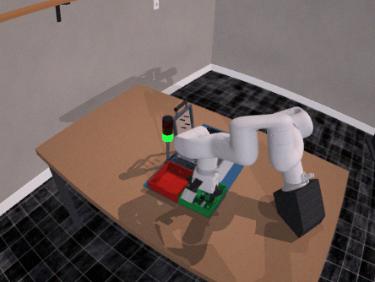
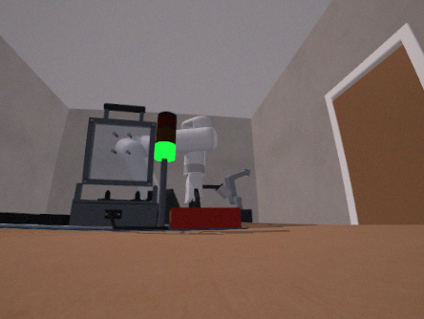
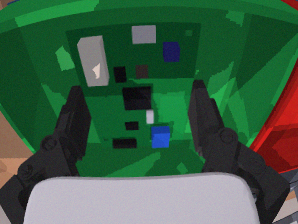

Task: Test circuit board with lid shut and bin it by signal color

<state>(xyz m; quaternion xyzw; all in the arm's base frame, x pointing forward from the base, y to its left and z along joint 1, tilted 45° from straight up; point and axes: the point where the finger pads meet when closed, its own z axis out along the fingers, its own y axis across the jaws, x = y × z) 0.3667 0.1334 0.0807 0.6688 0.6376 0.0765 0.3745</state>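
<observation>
The green bin lies right at my hand. Round my hand: red bin (150 mm ahead, 30 mm to the right); green circuit board (10 mm below); black latch block (10 mm ahead, 150 mm to the right, 70 mm above).
</observation>
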